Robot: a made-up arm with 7 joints.
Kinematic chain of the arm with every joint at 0, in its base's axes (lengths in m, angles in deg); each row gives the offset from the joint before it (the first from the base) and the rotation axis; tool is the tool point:
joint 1: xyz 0 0 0.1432 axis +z
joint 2: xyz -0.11 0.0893 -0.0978 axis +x
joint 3: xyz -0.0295 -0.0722 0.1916 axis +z
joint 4: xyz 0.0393 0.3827 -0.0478 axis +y
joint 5: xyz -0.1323 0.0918 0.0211 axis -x
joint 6: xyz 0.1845 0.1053 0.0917 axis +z
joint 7: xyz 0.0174 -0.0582 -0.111 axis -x
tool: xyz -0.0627 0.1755 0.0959
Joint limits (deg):
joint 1: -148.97..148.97
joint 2: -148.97..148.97
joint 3: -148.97..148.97
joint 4: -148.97..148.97
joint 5: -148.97..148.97
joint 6: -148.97..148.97
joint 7: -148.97..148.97
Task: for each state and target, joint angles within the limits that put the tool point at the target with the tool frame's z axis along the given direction. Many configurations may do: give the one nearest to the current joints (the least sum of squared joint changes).
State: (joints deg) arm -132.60 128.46 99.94 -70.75 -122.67 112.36 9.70
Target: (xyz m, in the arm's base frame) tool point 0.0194 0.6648 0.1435 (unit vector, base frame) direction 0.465 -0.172 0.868
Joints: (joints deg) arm -104.16 102.77 61.24 -72.03 -147.12 148.97 57.05
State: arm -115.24 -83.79 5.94 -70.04 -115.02 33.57 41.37
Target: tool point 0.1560 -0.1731 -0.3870 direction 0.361 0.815 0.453
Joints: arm -139.58 -89.18 -34.82 -72.23 -108.07 43.52 44.57
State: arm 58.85 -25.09 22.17 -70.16 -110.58 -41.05 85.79
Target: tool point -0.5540 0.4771 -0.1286 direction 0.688 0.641 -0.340
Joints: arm 22.51 -61.70 29.41 -18.19 -129.40 -97.08 81.56
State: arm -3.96 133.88 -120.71 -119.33 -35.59 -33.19 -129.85
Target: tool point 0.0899 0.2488 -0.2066 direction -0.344 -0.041 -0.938
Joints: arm 25.95 130.08 -102.81 -139.06 -39.08 -22.92 -129.93
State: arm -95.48 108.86 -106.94 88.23 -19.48 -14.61 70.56
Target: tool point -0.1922 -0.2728 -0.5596 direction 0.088 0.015 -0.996
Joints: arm -106.54 81.19 -141.80 84.71 -18.01 -17.97 69.54
